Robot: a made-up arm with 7 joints. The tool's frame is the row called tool. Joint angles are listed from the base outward. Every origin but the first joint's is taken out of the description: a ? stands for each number. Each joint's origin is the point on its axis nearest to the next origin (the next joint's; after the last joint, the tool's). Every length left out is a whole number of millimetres.
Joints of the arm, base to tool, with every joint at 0 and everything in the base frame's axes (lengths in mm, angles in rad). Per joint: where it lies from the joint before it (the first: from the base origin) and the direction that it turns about. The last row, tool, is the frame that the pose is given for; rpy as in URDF.
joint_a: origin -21 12 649 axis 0 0 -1
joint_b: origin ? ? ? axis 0 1 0
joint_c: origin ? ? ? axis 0 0 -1
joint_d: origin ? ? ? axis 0 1 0
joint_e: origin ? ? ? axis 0 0 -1
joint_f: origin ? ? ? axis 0 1 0
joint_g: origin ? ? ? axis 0 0 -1
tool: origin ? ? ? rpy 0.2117 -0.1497 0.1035
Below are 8 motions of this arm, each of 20 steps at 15 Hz.
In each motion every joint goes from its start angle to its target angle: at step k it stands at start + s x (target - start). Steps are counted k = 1, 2, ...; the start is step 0. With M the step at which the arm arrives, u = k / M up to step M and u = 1 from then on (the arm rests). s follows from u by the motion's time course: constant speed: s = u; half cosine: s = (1 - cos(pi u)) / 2; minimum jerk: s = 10 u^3 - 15 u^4 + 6 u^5.
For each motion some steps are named. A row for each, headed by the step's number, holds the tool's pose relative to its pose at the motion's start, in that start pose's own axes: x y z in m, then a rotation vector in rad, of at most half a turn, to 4 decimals.
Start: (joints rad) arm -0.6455 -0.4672 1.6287 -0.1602 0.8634 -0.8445 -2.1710
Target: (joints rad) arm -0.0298 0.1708 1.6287 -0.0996 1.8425 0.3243 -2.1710
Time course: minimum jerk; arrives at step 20
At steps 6, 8, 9, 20:
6: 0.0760 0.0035 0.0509 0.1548 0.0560 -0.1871
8: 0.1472 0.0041 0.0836 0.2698 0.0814 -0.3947
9: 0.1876 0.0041 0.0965 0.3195 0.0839 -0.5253
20: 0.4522 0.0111 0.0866 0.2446 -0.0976 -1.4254

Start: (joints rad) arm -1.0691 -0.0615 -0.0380 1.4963 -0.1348 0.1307 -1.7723
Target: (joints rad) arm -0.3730 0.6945 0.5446 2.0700 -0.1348 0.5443 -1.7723
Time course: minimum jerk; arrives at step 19
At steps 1, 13, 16, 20:
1: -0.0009 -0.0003 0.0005 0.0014 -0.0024 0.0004
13: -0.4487 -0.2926 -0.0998 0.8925 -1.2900 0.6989
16: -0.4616 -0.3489 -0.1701 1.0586 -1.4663 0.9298
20: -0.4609 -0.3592 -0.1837 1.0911 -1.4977 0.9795

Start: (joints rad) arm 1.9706 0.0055 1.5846 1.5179 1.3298 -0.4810 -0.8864
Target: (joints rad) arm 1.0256 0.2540 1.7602 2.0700 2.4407 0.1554 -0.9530
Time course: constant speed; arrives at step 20
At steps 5, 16, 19, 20:
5: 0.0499 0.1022 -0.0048 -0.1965 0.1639 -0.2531
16: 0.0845 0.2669 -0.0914 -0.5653 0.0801 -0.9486
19: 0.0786 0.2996 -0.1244 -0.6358 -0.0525 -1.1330
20: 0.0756 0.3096 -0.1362 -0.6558 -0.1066 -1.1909

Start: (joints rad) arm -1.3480 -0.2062 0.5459 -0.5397 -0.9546 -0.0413 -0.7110
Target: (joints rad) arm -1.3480 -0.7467 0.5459 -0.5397 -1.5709 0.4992 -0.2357
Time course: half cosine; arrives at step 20
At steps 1, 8, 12, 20:
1: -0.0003 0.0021 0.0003 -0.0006 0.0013 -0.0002
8: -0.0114 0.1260 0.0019 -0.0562 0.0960 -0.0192
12: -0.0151 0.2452 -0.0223 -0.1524 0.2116 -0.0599
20: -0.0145 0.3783 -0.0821 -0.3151 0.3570 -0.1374

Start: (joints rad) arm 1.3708 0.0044 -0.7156 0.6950 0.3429 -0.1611 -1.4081
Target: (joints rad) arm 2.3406 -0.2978 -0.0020 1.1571 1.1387 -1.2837 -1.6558
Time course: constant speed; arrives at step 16
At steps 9, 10, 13, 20:
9: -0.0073 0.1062 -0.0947 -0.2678 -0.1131 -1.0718
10: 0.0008 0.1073 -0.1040 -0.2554 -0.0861 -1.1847
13: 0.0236 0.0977 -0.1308 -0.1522 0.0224 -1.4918
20: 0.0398 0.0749 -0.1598 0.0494 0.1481 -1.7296

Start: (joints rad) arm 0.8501 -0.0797 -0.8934 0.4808 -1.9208 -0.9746 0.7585
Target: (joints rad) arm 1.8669 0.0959 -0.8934 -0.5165 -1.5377 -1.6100 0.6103
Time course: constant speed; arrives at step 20
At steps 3, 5, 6, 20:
3: -0.0719 0.0389 -0.0037 -0.1074 -0.2245 0.1094
5: -0.1196 0.0615 -0.0186 -0.1868 -0.3674 0.1895
6: -0.1428 0.0715 -0.0297 -0.2289 -0.4363 0.2317
20: -0.3349 0.0696 -0.3319 -1.0040 -1.1068 0.9619

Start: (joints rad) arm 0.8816 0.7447 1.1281 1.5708 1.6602 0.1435 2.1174
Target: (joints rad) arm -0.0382 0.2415 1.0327 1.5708 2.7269 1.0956 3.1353
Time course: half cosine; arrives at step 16
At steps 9, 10, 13, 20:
9: 0.1146 0.0666 -0.3060 -0.7943 0.2437 -0.7392
10: 0.1140 0.0738 -0.3570 -0.9524 0.2674 -0.7768
13: 0.0872 0.0893 -0.4693 -1.3301 0.2865 -0.7586
20: 0.0684 0.0949 -0.5054 -1.4626 0.2775 -0.7117

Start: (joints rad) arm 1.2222 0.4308 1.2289 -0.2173 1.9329 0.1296 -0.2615
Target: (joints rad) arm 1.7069 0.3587 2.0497 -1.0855 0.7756 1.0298 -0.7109
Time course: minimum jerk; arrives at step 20
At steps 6, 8, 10, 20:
6: 0.0094 -0.0543 0.0032 0.1749 0.0912 0.0389
8: -0.0010 -0.0973 -0.0014 0.3224 0.1281 0.1095
10: -0.0304 -0.1297 -0.0147 0.4480 0.1250 0.2295
20: -0.1388 -0.0920 -0.0845 0.3890 0.0591 0.6068

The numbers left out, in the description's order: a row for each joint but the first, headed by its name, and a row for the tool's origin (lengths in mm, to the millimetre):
joint_b: -1 -3 0
joint_c: 15 0 458
joint_d: -3 -57 0
joint_e: -17 0 212
joint_f: -1 -12 0
joint_g: 25 0 186
tool: -30 18 0

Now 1 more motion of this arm.
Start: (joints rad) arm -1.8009 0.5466 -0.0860 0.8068 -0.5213 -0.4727 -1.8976
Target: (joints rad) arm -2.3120 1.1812 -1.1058 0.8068 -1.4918 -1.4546 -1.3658
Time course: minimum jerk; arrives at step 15
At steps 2, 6, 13, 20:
2: -0.0040 -0.0125 0.0034 0.0055 0.0002 0.0272
6: -0.0761 -0.2160 0.0171 0.0730 -0.1590 0.4203
13: -0.2073 -0.6492 -0.2784 0.3993 -1.3275 0.6035
20: -0.2081 -0.6571 -0.2928 0.4165 -1.3682 0.5880

